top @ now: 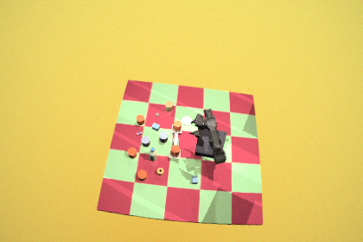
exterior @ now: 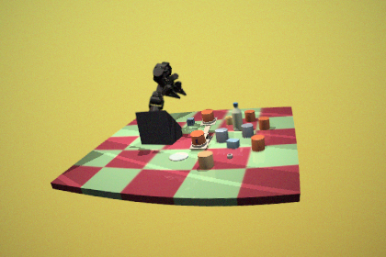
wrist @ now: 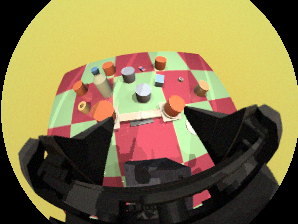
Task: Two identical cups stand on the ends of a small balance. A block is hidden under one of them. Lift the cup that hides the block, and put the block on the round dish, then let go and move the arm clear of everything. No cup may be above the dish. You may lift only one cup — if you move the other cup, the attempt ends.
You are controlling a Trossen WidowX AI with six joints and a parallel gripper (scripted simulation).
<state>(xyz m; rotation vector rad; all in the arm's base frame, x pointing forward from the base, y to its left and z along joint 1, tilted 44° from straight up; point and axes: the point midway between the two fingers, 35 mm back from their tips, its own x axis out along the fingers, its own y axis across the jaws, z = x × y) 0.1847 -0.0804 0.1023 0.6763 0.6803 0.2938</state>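
My gripper tip is now 110 mm short of the orange cup, 140 mm to the left of it and 200 mm above it. Round my gripper tip: bottle 250 mm ahead, 190 mm to the left, 150 mm below; then white round dish 30 mm ahead, 230 mm to the right, 260 mm below; then balance 90 mm ahead, 20 mm to the left, 230 mm below.
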